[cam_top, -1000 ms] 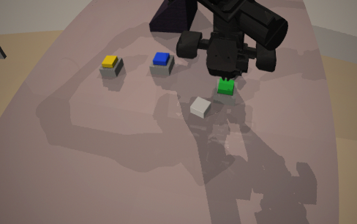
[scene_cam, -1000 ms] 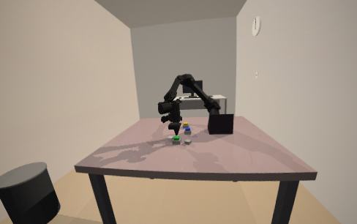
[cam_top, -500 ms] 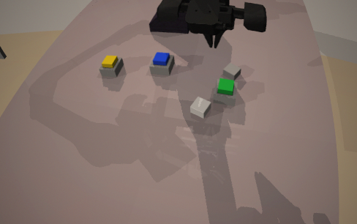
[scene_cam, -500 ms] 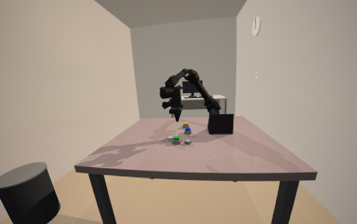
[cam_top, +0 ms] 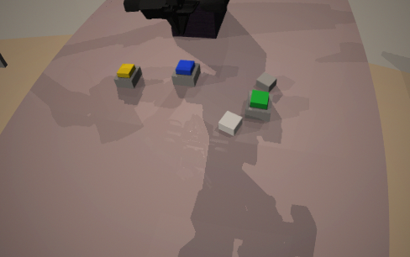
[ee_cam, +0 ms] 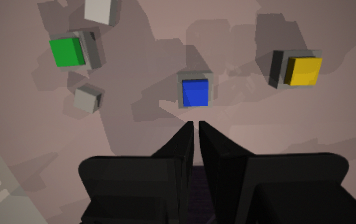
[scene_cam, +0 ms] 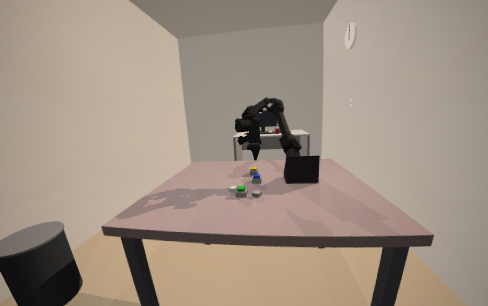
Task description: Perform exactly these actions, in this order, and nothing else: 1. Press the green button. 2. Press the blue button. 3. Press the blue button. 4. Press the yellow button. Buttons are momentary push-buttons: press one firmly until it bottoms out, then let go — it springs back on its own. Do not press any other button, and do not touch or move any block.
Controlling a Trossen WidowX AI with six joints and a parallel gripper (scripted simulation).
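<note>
My gripper tip is 90 mm above the blue button. Also, from my gripper tip: yellow button 140 mm to the right, 90 mm below; white block 120 mm below, 120 mm ahead, 100 mm to the left; green button 150 mm to the left, 90 mm below, 80 mm ahead.
</note>
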